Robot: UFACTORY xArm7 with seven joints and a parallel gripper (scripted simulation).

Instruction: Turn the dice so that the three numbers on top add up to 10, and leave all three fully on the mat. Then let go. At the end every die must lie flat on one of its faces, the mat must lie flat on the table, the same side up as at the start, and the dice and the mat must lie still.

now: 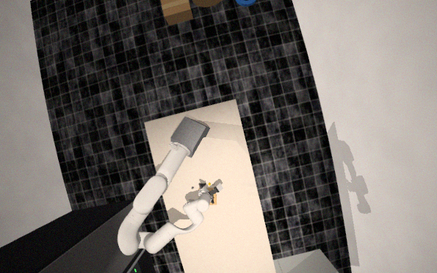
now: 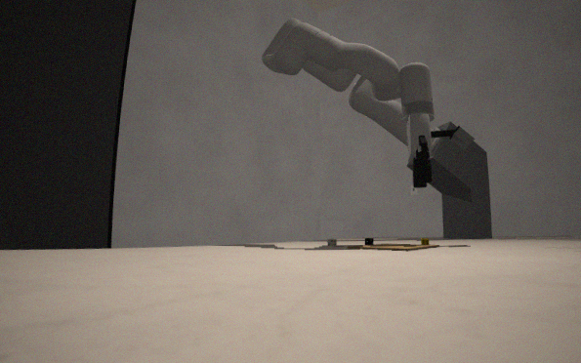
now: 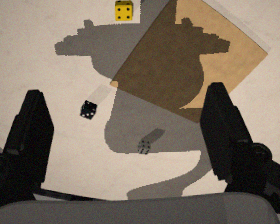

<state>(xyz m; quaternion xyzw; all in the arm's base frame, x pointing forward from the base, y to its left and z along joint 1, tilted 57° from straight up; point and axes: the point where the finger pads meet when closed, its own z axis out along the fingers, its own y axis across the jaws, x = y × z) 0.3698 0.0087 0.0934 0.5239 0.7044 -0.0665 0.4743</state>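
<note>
The yellow die lies 140 mm below my hand. The rest, counted from my hand: pale die: 20 mm ahead, 210 mm to the right, 140 mm below; then tan mat: 80 mm ahead, 70 mm to the right, 150 mm below; then black die: 50 mm behind, 130 mm to the right, 140 mm below.
</note>
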